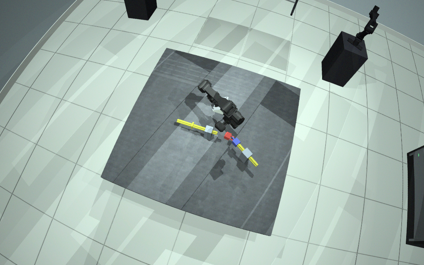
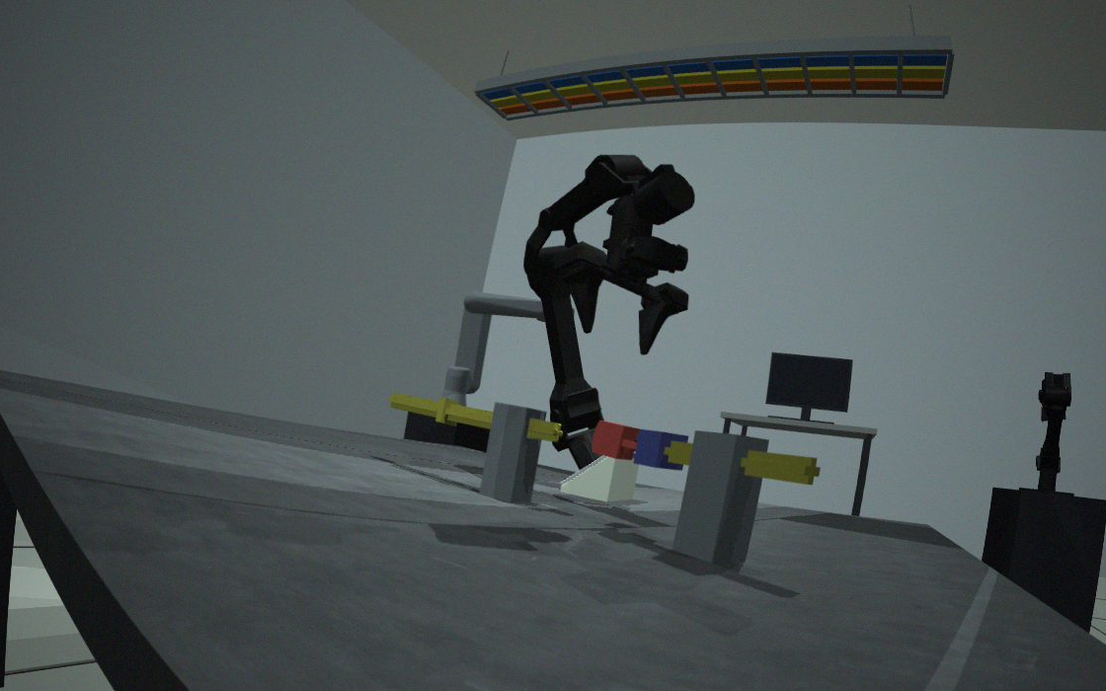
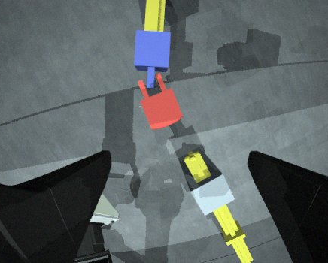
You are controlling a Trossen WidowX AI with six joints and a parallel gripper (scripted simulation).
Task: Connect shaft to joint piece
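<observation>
My gripper tip is 10 mm short of the red joint piece, 30 mm to the right of it and 120 mm above it.
</observation>
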